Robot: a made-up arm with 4 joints.
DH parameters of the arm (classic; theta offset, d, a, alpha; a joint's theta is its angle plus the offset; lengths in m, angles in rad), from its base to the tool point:
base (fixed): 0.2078 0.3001 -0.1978 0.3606
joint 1: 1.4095 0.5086 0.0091 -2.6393
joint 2: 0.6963 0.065 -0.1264 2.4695
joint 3: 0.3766 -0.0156 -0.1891 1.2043
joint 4: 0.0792 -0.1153 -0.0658 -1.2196
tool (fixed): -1.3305 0.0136 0 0
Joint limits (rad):
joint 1: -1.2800..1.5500
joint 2: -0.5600..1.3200
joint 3: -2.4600..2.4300
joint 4: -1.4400..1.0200
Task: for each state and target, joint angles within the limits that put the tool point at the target. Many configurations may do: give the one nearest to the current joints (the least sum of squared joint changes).
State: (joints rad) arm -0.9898 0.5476 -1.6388 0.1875
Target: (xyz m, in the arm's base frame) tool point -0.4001 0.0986 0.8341
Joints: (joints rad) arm -0.8817 0.4458 -0.9973 0.1120
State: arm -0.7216 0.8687 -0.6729 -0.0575
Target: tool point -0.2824 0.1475 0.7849
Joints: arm -0.6983 0.9118 -1.2182 -0.1788
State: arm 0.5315 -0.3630 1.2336 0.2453
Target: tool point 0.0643 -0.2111 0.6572
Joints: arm 0.2517 -0.4372 1.8630 0.7491
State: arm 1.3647 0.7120 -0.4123 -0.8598
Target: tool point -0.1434 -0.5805 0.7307
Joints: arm 1.4404 0.5858 -0.0609 -1.3660
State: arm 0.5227 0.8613 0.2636 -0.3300
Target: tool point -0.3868 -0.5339 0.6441
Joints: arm 0.9511 0.5155 -0.7459 0.1040
